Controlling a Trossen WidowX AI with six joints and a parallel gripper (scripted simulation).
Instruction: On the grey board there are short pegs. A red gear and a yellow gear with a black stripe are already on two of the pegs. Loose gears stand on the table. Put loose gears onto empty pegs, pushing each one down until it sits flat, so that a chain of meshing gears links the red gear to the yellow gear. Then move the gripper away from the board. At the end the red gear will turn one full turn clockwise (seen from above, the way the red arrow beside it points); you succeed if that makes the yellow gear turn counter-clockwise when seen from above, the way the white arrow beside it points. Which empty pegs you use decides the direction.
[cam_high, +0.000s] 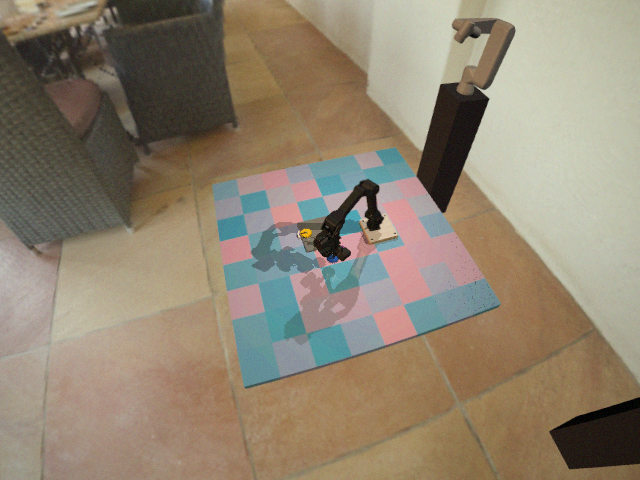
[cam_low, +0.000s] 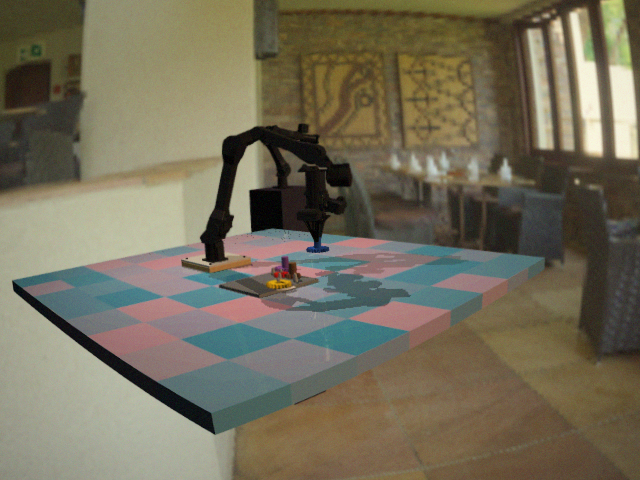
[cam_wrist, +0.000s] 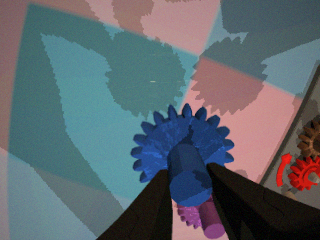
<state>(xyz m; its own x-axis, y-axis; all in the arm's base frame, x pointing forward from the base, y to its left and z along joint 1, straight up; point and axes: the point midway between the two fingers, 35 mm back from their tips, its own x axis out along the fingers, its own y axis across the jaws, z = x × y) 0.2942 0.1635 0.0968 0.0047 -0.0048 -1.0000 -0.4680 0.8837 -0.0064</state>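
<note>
Now: gripper tip 80 mm short of the yellow gear, 230 mm to the left of it and 70 mm above it. Round my gripper tip: purple gear (70 mm behind, 60 mm to the right, 70 mm below); then blue gear (10 mm below); then red gear (150 mm to the right, 70 mm below).
</note>
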